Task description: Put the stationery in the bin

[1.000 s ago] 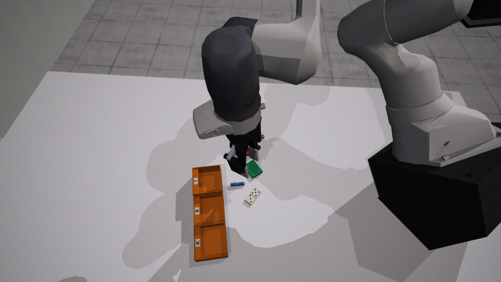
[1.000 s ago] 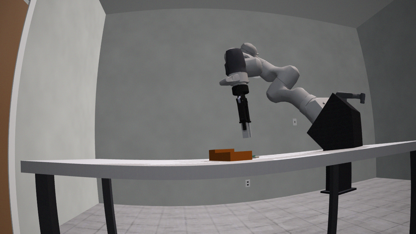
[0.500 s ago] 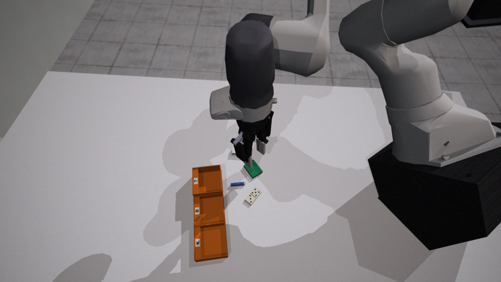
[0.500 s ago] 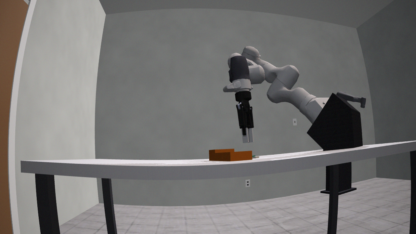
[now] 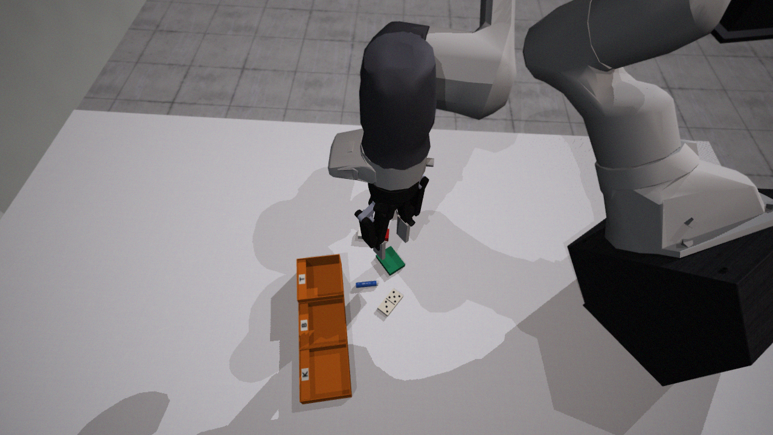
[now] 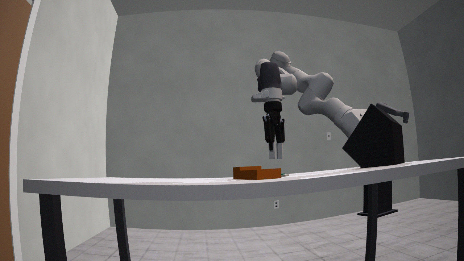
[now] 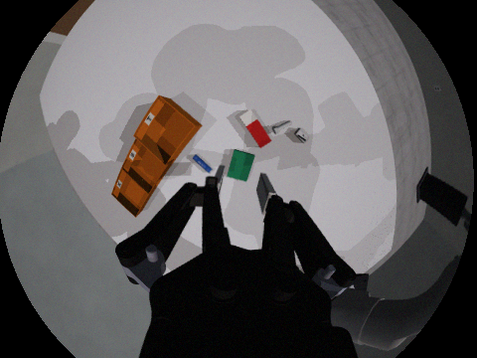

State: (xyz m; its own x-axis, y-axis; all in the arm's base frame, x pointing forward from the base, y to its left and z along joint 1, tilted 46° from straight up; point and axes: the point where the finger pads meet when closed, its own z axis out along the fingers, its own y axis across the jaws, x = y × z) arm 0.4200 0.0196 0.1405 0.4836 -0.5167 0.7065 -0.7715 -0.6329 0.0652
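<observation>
My hand is 100 mm above the green pad. From my hand the other things lie so: white domino (100 mm below, 90 mm to the left, 10 mm ahead); eraser (100 mm below, 70 mm to the right, 30 mm ahead); small blue pen-like stick (100 mm below, 50 mm to the left, 50 mm ahead).
</observation>
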